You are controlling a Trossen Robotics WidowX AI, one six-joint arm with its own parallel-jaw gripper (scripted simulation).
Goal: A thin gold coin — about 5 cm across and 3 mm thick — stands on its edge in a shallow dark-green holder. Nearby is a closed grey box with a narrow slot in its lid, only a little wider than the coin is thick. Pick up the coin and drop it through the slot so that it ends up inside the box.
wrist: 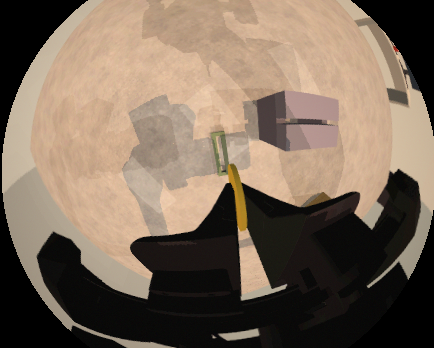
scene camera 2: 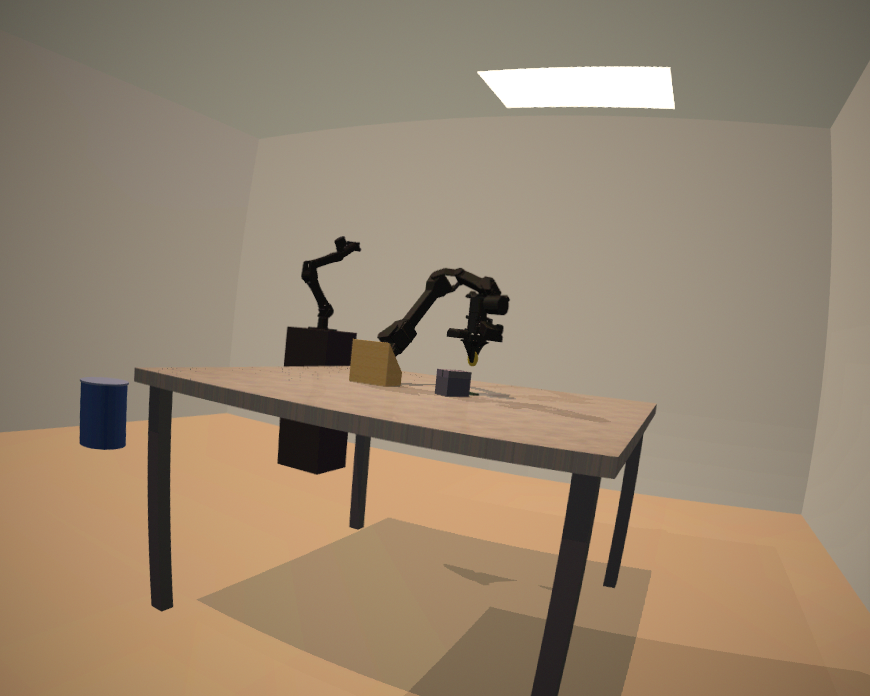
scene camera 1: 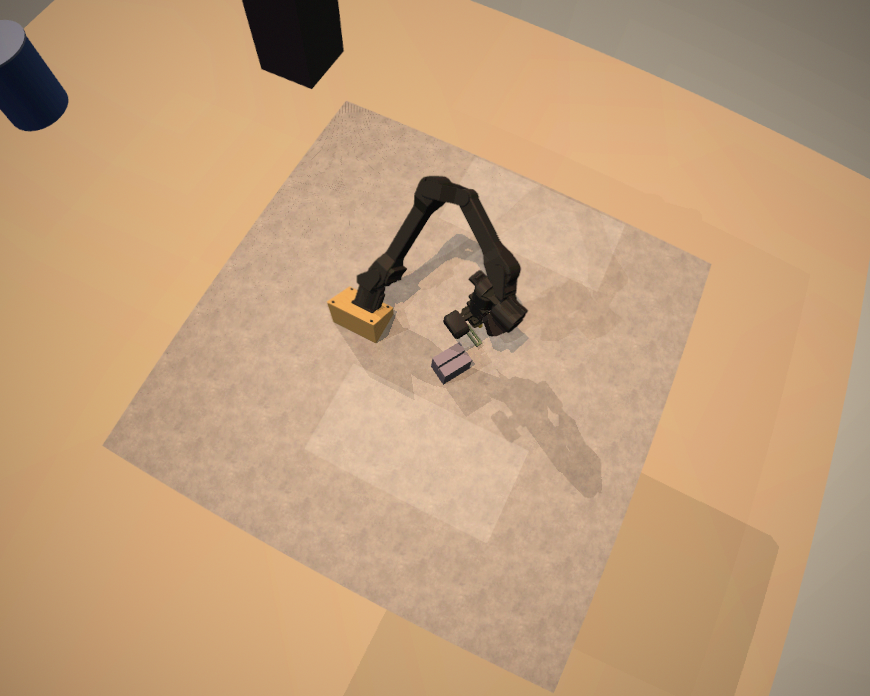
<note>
My gripper (scene camera 2: 472,362) carries a gold coin.
My gripper also shows in the wrist view (wrist: 232,187) and in scene camera 1 (scene camera 1: 475,321).
</note>
